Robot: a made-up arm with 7 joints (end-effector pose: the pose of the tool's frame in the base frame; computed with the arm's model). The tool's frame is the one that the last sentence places. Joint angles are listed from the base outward.
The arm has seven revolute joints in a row. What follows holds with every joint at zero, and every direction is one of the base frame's. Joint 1 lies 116 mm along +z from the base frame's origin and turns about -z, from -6.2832 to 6.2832 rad. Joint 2 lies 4 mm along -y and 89 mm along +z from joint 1 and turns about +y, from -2.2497 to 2.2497 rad. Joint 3 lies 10 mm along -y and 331 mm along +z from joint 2 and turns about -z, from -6.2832 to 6.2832 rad. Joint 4 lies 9 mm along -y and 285 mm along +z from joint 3 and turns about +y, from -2.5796 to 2.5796 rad. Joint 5 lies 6 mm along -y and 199 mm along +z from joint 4 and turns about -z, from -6.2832 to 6.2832 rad. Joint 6 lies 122 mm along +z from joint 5 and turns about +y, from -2.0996 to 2.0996 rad. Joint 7 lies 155 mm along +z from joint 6 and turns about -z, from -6.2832 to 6.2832 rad. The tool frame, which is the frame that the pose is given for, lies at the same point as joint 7; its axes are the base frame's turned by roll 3.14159, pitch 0 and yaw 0 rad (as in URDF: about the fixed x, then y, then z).
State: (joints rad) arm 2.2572 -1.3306 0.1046 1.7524 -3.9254 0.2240 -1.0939
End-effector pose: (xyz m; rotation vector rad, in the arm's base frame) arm 0.1929 0.3964 0.7858 0.5868 2.7224 0.1507
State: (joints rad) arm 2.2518 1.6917 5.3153 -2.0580 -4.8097 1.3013 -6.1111
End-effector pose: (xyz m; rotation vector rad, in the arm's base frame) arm -0.5831 -0.1221 0.1998 0.3192 0.8767 -0.8978
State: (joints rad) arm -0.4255 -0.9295 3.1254 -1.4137 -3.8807 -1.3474 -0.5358
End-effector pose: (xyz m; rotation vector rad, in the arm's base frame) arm -0.3489 -0.2628 0.9411 -1.7513 -1.6052 -1.0890
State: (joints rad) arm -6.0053 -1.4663 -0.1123 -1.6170 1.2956 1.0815 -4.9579
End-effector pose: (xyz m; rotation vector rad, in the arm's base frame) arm -0.7010 -0.0122 -0.1029 -1.2149 0.2077 -0.6760
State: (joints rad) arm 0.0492 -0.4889 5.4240 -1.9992 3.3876 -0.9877 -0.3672
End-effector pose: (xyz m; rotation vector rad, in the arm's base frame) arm -0.4930 -0.3399 0.5878 -1.2051 1.3949 0.2202
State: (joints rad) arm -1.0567 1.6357 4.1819 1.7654 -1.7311 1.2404 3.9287
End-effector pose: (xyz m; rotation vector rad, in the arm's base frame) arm 0.0802 0.6269 0.4661 -1.5004 -2.5531 0.2278
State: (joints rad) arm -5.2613 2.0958 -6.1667 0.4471 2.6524 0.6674 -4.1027
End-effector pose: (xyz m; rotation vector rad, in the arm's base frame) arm 0.3726 -0.7760 -0.4150 -1.2705 0.1060 0.5920
